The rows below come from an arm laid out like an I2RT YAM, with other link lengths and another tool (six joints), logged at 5 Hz.
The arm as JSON. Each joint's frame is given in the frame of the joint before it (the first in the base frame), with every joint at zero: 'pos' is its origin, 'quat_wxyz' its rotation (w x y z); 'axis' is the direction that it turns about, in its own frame. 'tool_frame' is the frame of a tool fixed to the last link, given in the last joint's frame.
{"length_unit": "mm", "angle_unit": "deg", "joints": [
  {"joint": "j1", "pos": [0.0, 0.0, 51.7], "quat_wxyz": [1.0, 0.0, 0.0, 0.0], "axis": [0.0, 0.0, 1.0]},
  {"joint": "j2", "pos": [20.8, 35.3, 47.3], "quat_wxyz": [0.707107, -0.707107, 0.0, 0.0], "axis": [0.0, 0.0, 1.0]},
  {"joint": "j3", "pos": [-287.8, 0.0, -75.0], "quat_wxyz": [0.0, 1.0, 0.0, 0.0], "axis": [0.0, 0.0, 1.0]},
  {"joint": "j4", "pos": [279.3, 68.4, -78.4], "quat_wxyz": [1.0, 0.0, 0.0, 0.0], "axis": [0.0, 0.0, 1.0]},
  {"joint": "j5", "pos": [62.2, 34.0, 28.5], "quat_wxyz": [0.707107, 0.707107, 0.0, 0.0], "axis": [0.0, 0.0, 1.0]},
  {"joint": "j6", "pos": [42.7, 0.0, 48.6], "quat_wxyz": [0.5, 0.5, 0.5, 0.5], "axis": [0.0, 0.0, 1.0]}
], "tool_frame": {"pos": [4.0, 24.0, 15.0], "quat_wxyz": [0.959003, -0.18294, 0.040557, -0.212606]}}
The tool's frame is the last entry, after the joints.
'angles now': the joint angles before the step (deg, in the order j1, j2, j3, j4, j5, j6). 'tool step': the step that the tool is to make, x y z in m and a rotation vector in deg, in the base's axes. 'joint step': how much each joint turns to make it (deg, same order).
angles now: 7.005 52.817 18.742 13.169 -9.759 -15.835
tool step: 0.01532 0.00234 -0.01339 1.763 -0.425 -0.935
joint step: 0.001 7.169 -0.414 8.545 0.284 1.945
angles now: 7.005 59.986 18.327 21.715 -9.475 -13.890
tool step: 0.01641 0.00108 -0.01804 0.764 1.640 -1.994
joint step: 0.001 8.852 0.678 6.885 1.531 1.617
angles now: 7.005 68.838 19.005 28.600 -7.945 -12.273
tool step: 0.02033 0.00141 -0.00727 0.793 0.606 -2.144
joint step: 0.001 7.279 2.819 4.153 1.684 1.596
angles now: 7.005 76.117 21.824 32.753 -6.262 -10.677
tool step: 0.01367 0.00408 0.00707 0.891 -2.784 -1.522
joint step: 0.788 2.207 2.076 3.125 1.990 1.290
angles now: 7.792 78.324 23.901 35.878 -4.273 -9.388
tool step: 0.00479 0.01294 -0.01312 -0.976 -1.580 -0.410
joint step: 3.169 4.895 -0.503 6.796 3.781 -0.065
